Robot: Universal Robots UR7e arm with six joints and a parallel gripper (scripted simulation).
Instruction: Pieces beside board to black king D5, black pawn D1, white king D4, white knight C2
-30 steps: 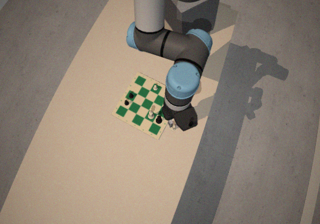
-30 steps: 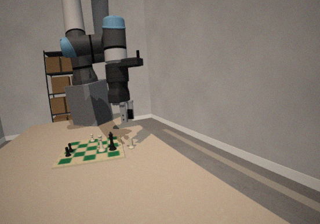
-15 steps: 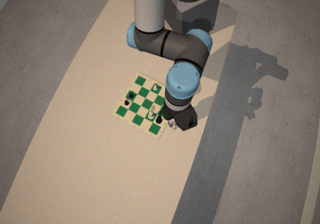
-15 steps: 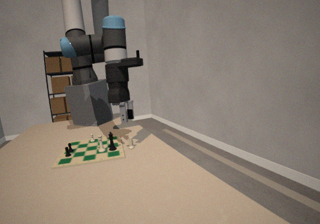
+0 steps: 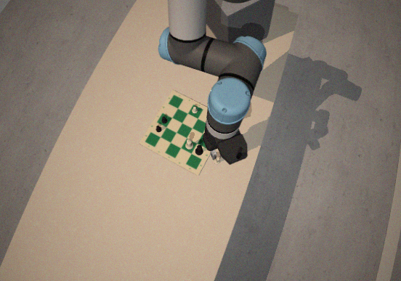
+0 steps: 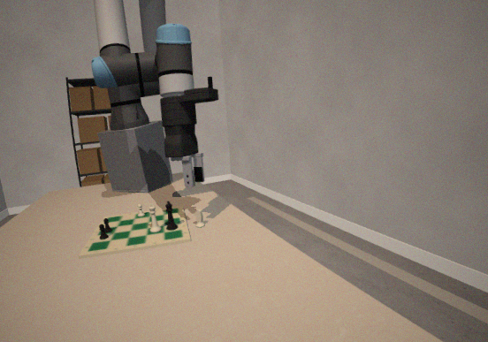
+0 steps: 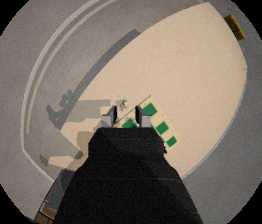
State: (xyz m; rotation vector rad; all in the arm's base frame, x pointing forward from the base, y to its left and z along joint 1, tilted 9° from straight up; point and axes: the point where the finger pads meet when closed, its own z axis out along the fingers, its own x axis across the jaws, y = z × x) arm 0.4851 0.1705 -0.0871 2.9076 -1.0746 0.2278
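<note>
The white knight is 100 mm below my hand. From my hand the other things lie so: board: 140 mm to the right, 110 mm below, 40 mm behind; black king: 80 mm below, 60 mm to the right; white king: 100 mm to the right, 80 mm below.
</note>
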